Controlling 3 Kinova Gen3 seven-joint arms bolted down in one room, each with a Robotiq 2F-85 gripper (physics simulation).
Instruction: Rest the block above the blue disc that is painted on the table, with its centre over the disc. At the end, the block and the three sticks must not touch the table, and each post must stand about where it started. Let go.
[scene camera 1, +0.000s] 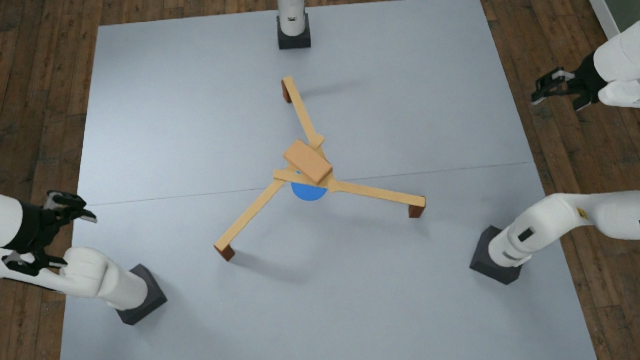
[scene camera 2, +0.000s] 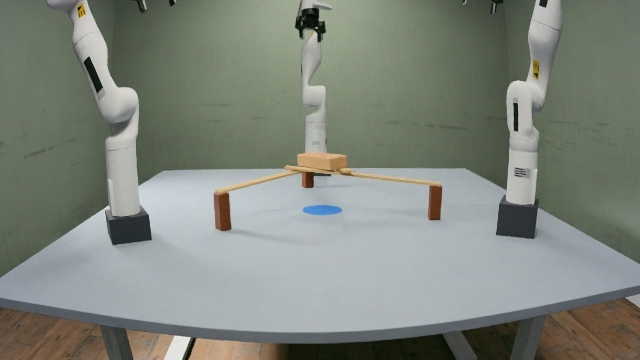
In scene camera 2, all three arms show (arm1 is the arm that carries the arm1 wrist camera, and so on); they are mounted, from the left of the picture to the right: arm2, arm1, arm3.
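An orange-tan block (scene camera 1: 307, 161) (scene camera 2: 321, 161) rests on the crossed inner ends of three light wooden sticks: one at the top (scene camera 1: 300, 107), one at the right (scene camera 1: 380, 192) (scene camera 2: 395, 178) and one at the left (scene camera 1: 250, 215) (scene camera 2: 255, 182). The sticks' outer ends lie on upright brown posts (scene camera 1: 286, 92) (scene camera 1: 416, 211) (scene camera 1: 227, 252) (scene camera 2: 222, 211) (scene camera 2: 435, 202) (scene camera 2: 307, 180). The sticks' middle is raised over the blue disc (scene camera 1: 309, 192) (scene camera 2: 322, 210), partly hidden in scene camera 1. Grippers of arm1 (scene camera 2: 311, 36), arm2 (scene camera 2: 157, 4) and arm3 (scene camera 2: 480, 5) are open, away from the block.
The grey table (scene camera 1: 175, 100) (scene camera 2: 320, 280) carries three dark arm bases (scene camera 1: 294, 41) (scene camera 1: 142, 295) (scene camera 1: 495, 257). In scene camera 1, an open gripper (scene camera 1: 80, 240) hangs at the left edge and another open gripper (scene camera 1: 556, 104) at the upper right, beyond the table.
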